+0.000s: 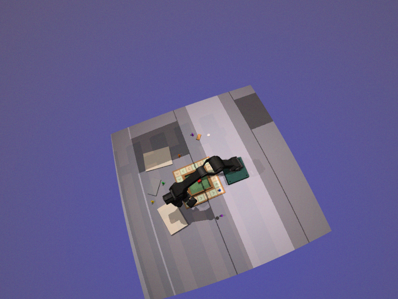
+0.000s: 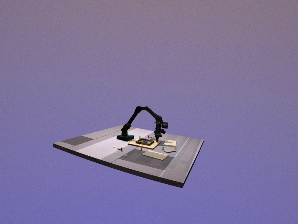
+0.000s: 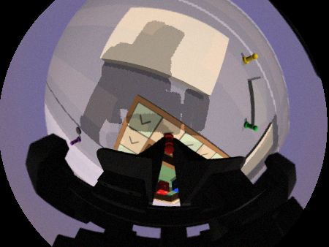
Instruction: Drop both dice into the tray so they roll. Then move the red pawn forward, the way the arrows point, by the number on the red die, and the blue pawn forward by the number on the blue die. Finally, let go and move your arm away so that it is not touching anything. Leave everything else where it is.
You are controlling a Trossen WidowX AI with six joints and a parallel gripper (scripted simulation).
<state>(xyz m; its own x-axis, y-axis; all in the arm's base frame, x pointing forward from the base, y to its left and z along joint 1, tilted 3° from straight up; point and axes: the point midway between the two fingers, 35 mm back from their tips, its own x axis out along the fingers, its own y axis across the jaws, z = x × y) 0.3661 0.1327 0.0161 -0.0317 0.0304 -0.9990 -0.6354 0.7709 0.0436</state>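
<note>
The red pawn lies 1 cm above my gripper tip. Round my gripper tip: green pawn (15 cm ahead, 13 cm to the right, 2 cm below); blue pawn (23 cm behind, 1 cm below); green tray (10 cm behind, 9 cm to the right, 3 cm below).
</note>
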